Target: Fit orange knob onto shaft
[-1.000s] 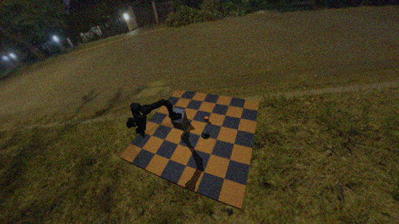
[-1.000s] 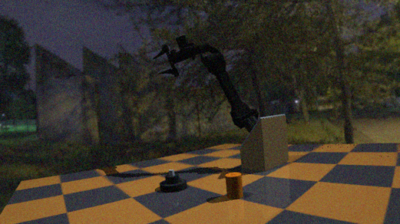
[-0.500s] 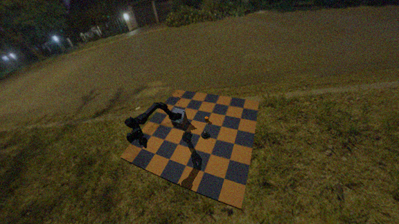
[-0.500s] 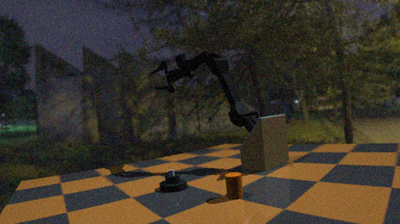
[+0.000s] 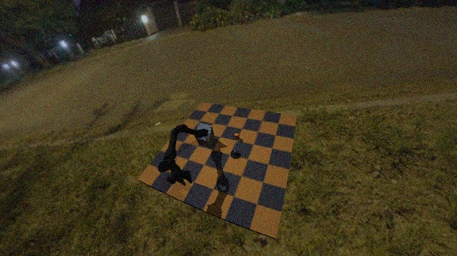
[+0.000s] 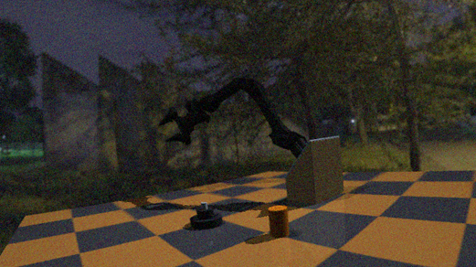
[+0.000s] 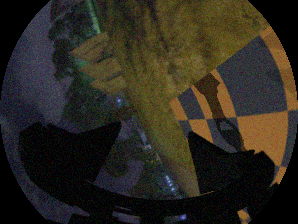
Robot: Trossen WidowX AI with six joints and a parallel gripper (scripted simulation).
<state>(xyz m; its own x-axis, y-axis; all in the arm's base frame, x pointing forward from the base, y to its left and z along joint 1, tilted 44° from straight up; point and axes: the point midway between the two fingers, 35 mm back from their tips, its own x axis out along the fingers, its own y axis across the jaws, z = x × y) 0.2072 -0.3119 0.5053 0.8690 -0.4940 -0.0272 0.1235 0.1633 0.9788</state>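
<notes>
Right now my gripper tip is 6 cm short of the orange knob, 71 cm to the right of it and 23 cm above it. Also, from my gripper tip: round pedestal: 11 cm ahead, 51 cm to the left, 25 cm below.
</notes>
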